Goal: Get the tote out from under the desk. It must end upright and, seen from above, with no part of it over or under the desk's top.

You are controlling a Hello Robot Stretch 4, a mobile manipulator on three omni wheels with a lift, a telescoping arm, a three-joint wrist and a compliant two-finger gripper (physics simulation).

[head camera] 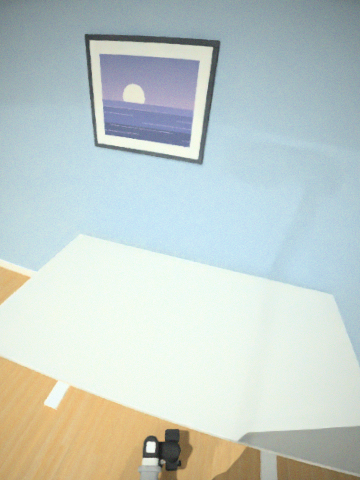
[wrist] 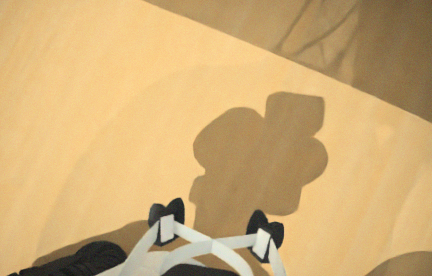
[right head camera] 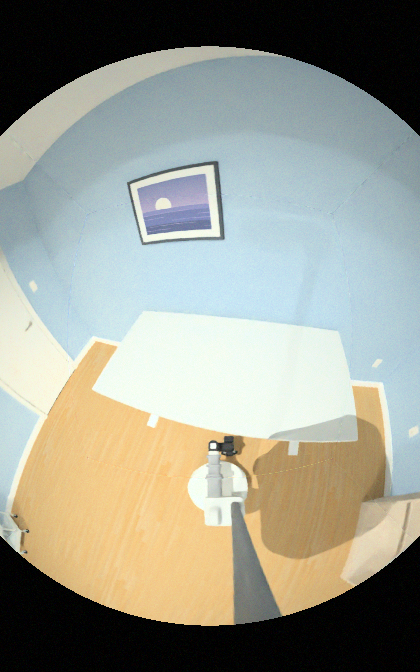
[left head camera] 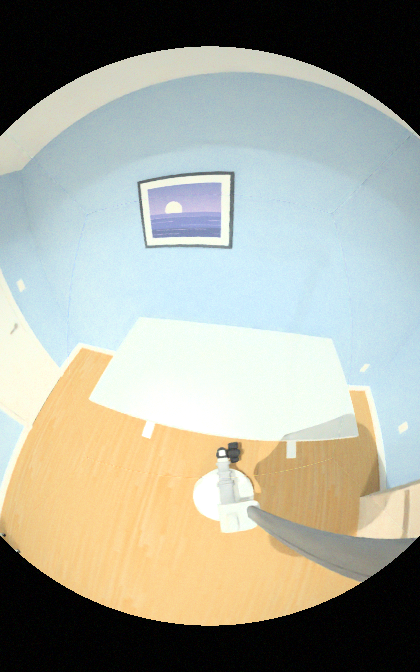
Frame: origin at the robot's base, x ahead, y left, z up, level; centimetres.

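Seen in the pictures: gripper, fingertip midpoint: [wrist: 216, 219].
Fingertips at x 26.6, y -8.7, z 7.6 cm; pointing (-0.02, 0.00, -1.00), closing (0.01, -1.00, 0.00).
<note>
A point is followed by its place in that frame.
The white desk top [head camera: 150, 310] @(x 70.7, y 4.1, z 69.3 cm) [left head camera: 225, 375] @(x 64.6, y -6.1, z 69.3 cm) [right head camera: 225, 370] @(x 63.0, y -9.4, z 69.3 cm) stands against the blue wall, with white feet showing at its front edge. The tote does not show in any view; the space under the desk is hidden by the top in the head views. My gripper [head camera: 172, 450] [left head camera: 233, 452] @(x 26.6, y -8.7, z 7.6 cm) [right head camera: 228, 445] @(x 26.6, y -8.7, z 7.6 cm) [wrist: 216, 219] @(x 26.6, y -8.7, z 7.6 cm) is just in front of the desk's front edge, outside the top. In the wrist view its two dark fingertips stand apart above sunlit wooden floor, with no object between them. It is open and empty.
A beige piece of furniture [left head camera: 382, 517] @(x -83.9, y -135.1, z 7.3 cm) [right head camera: 377, 535] stands at the lower right. A pale object on castors [right head camera: 11, 532] is at the lower left. A door [left head camera: 20, 350] @(x 99.0, y 195.3, z 65.3 cm) [right head camera: 30, 355] @(x 86.9, y 199.0, z 63.2 cm) is at the left. In the wrist view, the desk's shadow crosses the floor at the upper right.
</note>
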